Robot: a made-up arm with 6 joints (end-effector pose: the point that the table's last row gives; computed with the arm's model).
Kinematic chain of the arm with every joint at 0, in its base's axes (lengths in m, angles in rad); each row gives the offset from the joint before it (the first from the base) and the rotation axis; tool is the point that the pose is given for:
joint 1: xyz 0 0 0.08 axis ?
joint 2: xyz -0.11 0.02 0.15 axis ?
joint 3: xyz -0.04 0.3 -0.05 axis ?
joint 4: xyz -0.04 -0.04 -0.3 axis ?
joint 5: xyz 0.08 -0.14 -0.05 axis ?
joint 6: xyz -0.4 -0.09 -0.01 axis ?
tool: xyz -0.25 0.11 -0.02
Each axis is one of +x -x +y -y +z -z.
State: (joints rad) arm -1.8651 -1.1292 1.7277 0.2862 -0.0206 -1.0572
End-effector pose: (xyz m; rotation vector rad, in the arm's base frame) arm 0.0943 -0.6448 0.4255 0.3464 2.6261 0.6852
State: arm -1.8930 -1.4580 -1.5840 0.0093 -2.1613 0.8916
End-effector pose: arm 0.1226 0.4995 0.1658 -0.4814 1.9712 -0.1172
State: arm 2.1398 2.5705 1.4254 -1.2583 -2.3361 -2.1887
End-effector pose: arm 0.1491 0.0939 0.3607 -0.4424 1.3928 1.1267
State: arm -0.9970 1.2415 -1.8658 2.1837 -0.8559 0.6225
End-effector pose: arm -0.8922 0.0443 0.6236 2.1489 0.0397 0.1880
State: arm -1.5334 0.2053 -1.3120 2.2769 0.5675 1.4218
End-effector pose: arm 0.1823 0.1130 1.0465 1.5862 -0.8505 -1.9917
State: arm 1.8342 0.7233 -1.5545 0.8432 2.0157 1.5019
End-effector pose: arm -0.0728 -0.4444 -0.7027 1.4241 -0.8114 2.3022
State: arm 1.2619 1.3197 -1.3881 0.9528 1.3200 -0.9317
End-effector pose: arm -0.6034 -0.1609 -0.2187 1.0980 0.6973 -0.1417
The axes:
joint 1: -x
joint 2: +z
joint 3: +y
joint 4: -z
joint 5: +x
joint 6: +z

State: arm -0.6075 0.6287 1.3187 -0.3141 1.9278 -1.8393
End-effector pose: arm -0.3853 -0.1778 0.1662 -0.4847 2.7423 -0.8597
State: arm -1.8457 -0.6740 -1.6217 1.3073 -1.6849 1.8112
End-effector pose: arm 0.2239 0.0194 0.6018 1.5967 0.5198 -0.1502
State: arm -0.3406 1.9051 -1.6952 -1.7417 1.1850 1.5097
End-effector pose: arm -0.1734 0.4373 0.7131 0.7451 0.5667 -1.1852
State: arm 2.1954 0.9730 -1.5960 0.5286 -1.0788 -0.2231
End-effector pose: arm -0.2290 -0.7182 -0.1270 -1.6239 -1.0699 0.8667
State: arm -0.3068 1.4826 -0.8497 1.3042 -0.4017 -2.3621
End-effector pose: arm -0.3831 0.2433 -0.1566 0.5740 0.7554 -2.1184
